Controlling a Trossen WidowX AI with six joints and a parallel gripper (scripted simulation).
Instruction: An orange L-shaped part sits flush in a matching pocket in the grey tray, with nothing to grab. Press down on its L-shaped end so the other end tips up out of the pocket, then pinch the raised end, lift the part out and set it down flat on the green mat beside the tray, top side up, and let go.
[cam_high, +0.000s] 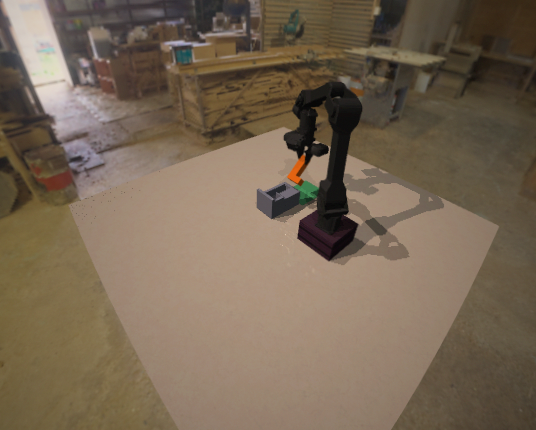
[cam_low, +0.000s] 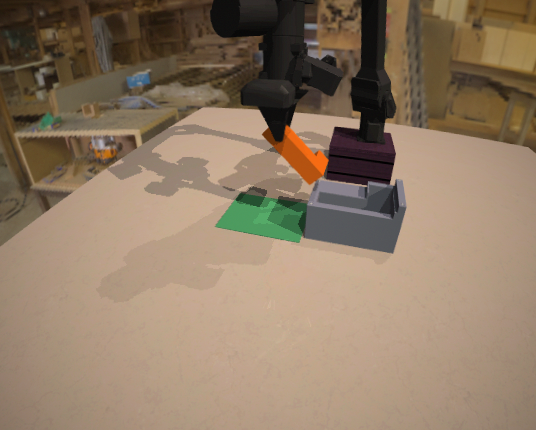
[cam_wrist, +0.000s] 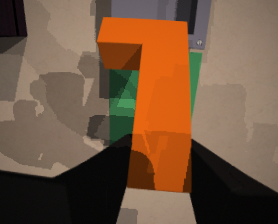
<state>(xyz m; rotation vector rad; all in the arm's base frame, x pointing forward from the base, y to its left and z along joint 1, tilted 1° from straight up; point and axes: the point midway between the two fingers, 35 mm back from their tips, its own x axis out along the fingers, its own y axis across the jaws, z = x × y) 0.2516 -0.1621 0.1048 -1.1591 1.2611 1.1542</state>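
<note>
My gripper tip is now 10 mm past the green mat, 30 mm to the left of it and 170 mm above it. Round my gripper tip: orange L-shaped part 10 mm behind, 30 mm to the left, 30 mm below.
</note>
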